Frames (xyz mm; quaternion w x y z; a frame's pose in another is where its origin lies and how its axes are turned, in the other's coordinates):
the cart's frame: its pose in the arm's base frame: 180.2 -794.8 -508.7 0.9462 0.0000 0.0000 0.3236
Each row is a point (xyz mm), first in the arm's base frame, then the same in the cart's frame.
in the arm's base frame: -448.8 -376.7 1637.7
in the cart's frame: -241.2 715.7 2146.4
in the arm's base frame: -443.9 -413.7 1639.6
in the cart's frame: -260.0 683.5 2148.3
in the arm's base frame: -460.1 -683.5 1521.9
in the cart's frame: -438.0 480.1 2030.6
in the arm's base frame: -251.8 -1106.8 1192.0
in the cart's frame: -532.6 17.9 1700.7
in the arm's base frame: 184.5 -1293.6 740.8
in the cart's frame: -302.1 -397.0 1249.5
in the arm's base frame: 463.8 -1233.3 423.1
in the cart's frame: -44.3 -520.3 931.8
